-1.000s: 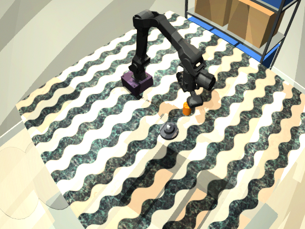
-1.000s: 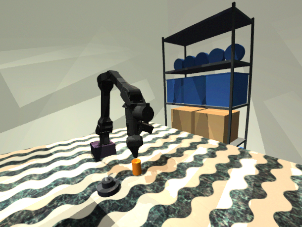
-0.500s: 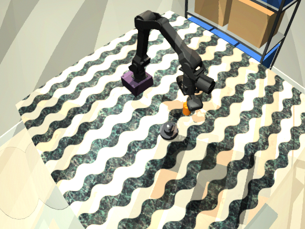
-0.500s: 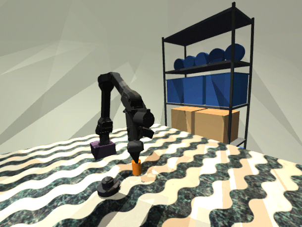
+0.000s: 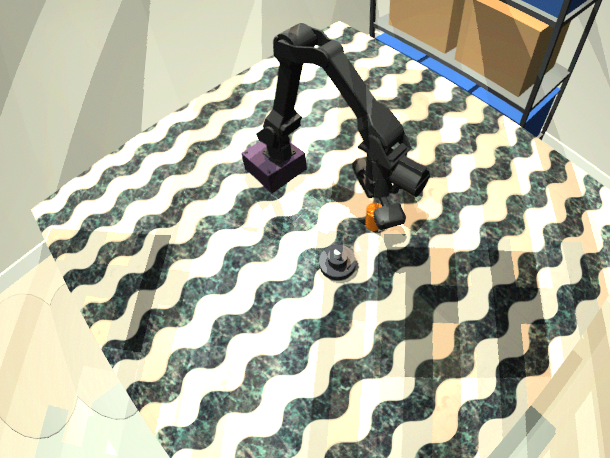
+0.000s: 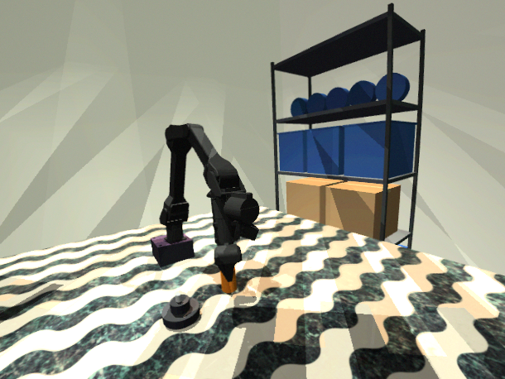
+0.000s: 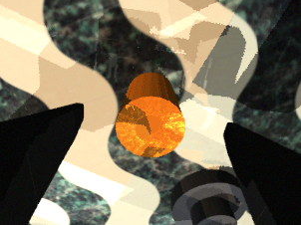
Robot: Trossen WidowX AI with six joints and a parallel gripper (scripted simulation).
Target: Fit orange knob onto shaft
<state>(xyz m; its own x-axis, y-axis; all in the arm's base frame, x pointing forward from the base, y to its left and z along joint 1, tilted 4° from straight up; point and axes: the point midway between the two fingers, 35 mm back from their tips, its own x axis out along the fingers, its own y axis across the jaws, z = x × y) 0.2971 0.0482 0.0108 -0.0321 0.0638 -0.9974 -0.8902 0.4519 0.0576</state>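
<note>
The orange knob is 10 mm below my gripper tip. Round my gripper tip: round grey pedestal (20 mm ahead, 140 mm to the right, 20 mm below).
</note>
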